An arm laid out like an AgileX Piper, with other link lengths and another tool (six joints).
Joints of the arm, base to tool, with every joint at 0 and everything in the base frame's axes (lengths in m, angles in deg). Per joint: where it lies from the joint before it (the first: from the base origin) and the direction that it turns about. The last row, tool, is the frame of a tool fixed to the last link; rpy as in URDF.
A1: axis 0 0 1 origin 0.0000 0.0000 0.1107
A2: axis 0 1 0 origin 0.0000 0.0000 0.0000
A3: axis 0 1 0 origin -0.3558 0.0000 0.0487
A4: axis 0.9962 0 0.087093 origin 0.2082 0.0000 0.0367
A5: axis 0 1 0 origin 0.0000 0.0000 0.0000
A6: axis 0.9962 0 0.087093 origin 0.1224 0.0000 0.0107
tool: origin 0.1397 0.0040 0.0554 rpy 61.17 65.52 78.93
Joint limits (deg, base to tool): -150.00..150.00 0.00..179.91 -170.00..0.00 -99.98..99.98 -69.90..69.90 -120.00..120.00
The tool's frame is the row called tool.
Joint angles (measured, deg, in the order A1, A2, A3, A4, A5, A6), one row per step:
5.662, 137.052, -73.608, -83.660, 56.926, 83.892
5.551, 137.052, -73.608, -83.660, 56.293, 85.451
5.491, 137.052, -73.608, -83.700, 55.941, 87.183
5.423, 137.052, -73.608, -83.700, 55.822, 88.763
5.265, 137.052, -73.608, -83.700, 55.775, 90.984
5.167, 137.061, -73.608, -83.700, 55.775, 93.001
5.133, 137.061, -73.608, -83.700, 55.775, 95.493
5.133, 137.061, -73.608, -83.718, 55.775, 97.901
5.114, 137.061, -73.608, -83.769, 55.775, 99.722
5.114, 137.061, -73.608, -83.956, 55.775, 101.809
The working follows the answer.
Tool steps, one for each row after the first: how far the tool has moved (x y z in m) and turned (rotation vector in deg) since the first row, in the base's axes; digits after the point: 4 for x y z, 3 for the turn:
0.0006, 0.0001, -0.0011, 0.992, -1.273, -0.588
0.0009, -0.0002, -0.0011, 1.776, -2.674, -1.333
0.0005, -0.0012, -0.0006, 2.337, -3.946, -2.163
-0.0004, -0.0036, 0.0005, 3.015, -5.734, -3.454
-0.0013, -0.0054, 0.0015, 3.591, -7.349, -4.601
-0.0022, -0.0068, 0.0027, 4.307, -9.353, -5.932
-0.0030, -0.0079, 0.0040, 4.993, -11.289, -7.168
-0.0035, -0.0089, 0.0050, 5.495, -12.756, -8.088
-0.0037, -0.0097, 0.0063, 6.020, -14.442, -9.002

Tool pose at each row, in the base's axes (x y z in m, rotation vector in deg; rounded; the steps above come from the unrounded poses):
0.5342, -0.1704, 0.0268, 32.823, 131.016, -39.978
0.5348, -0.1703, 0.0257, 34.262, 130.216, -38.611
0.5350, -0.1706, 0.0257, 35.802, 129.161, -37.495
0.5347, -0.1716, 0.0262, 37.293, 128.097, -36.721
0.5337, -0.1740, 0.0273, 39.457, 126.509, -35.809
0.5328, -0.1758, 0.0283, 41.347, 125.039, -35.014
0.5319, -0.1773, 0.0296, 43.551, 123.203, -33.979
0.5312, -0.1783, 0.0308, 45.586, 121.408, -32.960
0.5306, -0.1793, 0.0318, 47.078, 120.028, -32.200
0.5304, -0.1801, 0.0331, 48.583, 118.437, -31.317

